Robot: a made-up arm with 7 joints. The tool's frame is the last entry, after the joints. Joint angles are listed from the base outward.
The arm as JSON. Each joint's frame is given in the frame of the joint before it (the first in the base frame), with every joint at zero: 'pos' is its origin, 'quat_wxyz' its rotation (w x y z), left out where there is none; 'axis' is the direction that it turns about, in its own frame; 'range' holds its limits. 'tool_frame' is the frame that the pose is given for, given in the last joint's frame.
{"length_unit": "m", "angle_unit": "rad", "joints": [
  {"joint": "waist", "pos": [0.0, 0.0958, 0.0], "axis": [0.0, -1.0, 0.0], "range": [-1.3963, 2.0]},
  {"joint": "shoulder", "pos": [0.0, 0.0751, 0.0], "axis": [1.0, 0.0, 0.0], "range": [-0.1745, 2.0]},
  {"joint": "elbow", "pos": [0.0, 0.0, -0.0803], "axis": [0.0, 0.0, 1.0], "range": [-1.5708, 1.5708]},
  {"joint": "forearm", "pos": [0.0, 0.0, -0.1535], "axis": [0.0, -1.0, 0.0], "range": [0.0, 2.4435]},
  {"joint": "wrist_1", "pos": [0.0, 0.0, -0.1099], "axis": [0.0, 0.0, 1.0], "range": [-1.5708, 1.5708]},
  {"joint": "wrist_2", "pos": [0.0, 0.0, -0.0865], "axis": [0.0, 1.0, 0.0], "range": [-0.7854, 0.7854]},
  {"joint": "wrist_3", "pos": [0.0, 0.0, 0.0], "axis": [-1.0, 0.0, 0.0], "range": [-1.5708, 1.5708]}
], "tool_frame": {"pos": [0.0, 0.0, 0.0]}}
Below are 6 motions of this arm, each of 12 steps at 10 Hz.
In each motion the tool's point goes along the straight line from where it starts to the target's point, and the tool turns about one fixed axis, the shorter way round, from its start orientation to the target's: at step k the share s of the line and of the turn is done. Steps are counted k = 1, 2, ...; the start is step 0. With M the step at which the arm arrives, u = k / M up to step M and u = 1 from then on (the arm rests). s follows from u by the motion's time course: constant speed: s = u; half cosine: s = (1 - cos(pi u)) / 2; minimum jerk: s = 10 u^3 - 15 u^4 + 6 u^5.
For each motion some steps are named. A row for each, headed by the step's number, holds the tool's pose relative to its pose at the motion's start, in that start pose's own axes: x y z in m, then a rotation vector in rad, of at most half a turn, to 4 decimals.
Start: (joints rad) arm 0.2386 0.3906 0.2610 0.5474 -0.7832 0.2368 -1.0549
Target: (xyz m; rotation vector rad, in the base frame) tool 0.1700 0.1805 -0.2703 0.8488 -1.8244 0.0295
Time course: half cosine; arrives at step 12
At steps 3, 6, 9, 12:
3: 0.0124 0.0131 0.0188 -0.0425 -0.0829 0.1734
6: 0.0422 0.0447 0.0640 -0.1450 -0.2829 0.5920
9: 0.0721 0.0763 0.1093 -0.2475 -0.4830 1.0106
12: 0.0845 0.0894 0.1280 -0.2900 -0.5659 1.1840

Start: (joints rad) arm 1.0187 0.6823 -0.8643 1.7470 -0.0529 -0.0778 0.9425
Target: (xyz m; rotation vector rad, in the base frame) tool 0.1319 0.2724 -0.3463 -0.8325 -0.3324 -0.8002
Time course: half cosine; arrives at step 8
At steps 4, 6, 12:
4: -0.0060 -0.1817 -0.0181 -0.2202 0.0587 0.8739
6: -0.0102 -0.3103 -0.0309 -0.3759 0.1002 1.4918
12: -0.0120 -0.3635 -0.0362 -0.4404 0.1174 1.7477

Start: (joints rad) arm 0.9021 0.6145 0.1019 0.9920 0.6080 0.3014 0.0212
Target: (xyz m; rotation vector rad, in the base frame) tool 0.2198 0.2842 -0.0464 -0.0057 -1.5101 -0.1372
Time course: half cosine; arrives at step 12
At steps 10, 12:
10: -0.0083 -0.0581 0.1110 -0.3697 0.2193 -0.3120
12: -0.0089 -0.0623 0.1189 -0.3963 0.2351 -0.3344

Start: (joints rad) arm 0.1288 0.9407 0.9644 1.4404 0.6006 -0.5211 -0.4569
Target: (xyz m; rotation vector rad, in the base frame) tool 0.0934 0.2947 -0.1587 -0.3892 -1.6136 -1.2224
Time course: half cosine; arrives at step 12
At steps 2, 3, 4, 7, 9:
2: 0.0055 0.0000 0.0148 -0.1469 0.0442 0.0379
3: 0.0120 0.0000 0.0323 -0.3211 0.0966 0.0829
4: 0.0204 0.0000 0.0551 -0.5481 0.1649 0.1415
7: 0.0514 0.0000 0.1386 -1.3799 0.4152 0.3562
9: 0.0697 0.0000 0.1880 -1.8713 0.5630 0.4831

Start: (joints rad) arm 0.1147 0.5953 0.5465 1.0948 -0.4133 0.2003 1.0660
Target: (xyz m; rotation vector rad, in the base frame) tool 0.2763 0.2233 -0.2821 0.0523 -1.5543 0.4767
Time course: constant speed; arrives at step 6
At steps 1, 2, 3, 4, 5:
1: 0.0164 -0.0272 -0.0253 0.0815 -0.1294 0.1264
2: 0.0327 -0.0544 -0.0506 0.1630 -0.2588 0.2528
3: 0.0491 -0.0816 -0.0759 0.2445 -0.3882 0.3792
4: 0.0654 -0.1089 -0.1012 0.3260 -0.5177 0.5057
5: 0.0818 -0.1361 -0.1265 0.4075 -0.6471 0.6321

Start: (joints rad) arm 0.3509 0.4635 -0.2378 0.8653 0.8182 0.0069 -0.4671
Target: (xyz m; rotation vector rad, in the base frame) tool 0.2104 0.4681 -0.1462 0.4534 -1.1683 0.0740
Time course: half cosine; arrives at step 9
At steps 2, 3, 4, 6, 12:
2: 0.0172 0.0177 -0.0007 -0.0227 -0.0197 -0.0548
3: 0.0369 0.0378 -0.0014 -0.0486 -0.0420 -0.1171
4: 0.0609 0.0625 -0.0023 -0.0803 -0.0695 -0.1936
6: 0.1106 0.1135 -0.0042 -0.1457 -0.1261 -0.3514
12: 0.1474 0.1513 -0.0056 -0.1943 -0.1681 -0.4686

